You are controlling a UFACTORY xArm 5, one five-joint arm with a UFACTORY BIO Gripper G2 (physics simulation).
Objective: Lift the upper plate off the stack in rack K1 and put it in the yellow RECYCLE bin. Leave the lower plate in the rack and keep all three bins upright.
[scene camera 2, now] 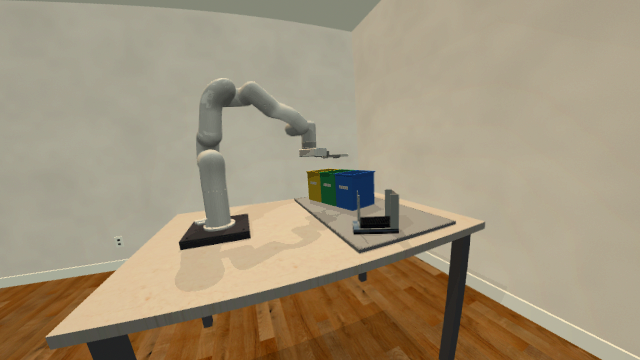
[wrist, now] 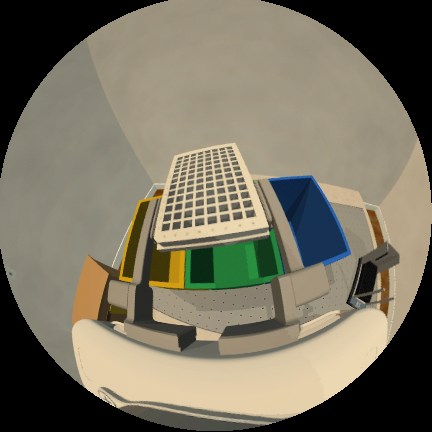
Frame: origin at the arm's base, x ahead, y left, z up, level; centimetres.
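Seen in the pictures: hand, its tool point: (scene camera 2: 330,156) (wrist: 207,212); arm's base, origin of its link: (scene camera 2: 219,225).
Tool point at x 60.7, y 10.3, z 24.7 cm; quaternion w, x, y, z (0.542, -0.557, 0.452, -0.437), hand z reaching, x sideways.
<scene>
Pixels of each thing's top centre, then the offset from my tool point to it. Level surfaces: height alone.
- white gridded upper plate, centre of its top: (wrist: 203,175) (scene camera 2: 335,154) dx +3.5, dy +0.8, dz +1.0 cm
- green bin, centre of its top: (wrist: 228,224) (scene camera 2: 337,171) dx +3.8, dy -0.6, dz -8.6 cm
- yellow bin, centre of its top: (wrist: 152,232) (scene camera 2: 323,170) dx +1.4, dy +12.3, dz -8.6 cm
- blue bin, centre of its top: (wrist: 305,212) (scene camera 2: 354,172) dx +6.1, dy -13.5, dz -8.6 cm
- black lower plate, centre of its top: (scene camera 2: 376,220) (wrist: 368,279) dx -7.6, dy -45.1, dz -23.2 cm
- rack K1, centre of its top: (scene camera 2: 373,192) dx -8.3, dy -44.5, dz -12.7 cm
- grey perforated mat, height of its surface: dz -26.6 cm
- table, height of its surface: dz -27.9 cm
My gripper (scene camera 2: 332,155) (wrist: 211,202) is shut on the white gridded upper plate (scene camera 2: 343,155) (wrist: 207,187), holding it about level above the bins. In the wrist view the plate overlaps the green bin (scene camera 2: 328,191) (wrist: 232,265) and the right part of the yellow bin (scene camera 2: 314,188) (wrist: 178,270). The blue bin (scene camera 2: 355,192) (wrist: 320,227) is to their right. All three bins stand upright side by side. The black lower plate (scene camera 2: 375,221) (wrist: 366,281) sits in rack K1 (scene camera 2: 394,212) (wrist: 389,255). The held plate hides parts of the yellow and green bins' openings.
The bins and rack stand on a grey perforated mat (scene camera 2: 415,226) (wrist: 215,302) on the table (scene camera 2: 285,260). The rack has upright posts and a tall panel, in front of the blue bin in the scene view. The arm's dark base (scene camera 2: 189,242) is at the table's left.
</scene>
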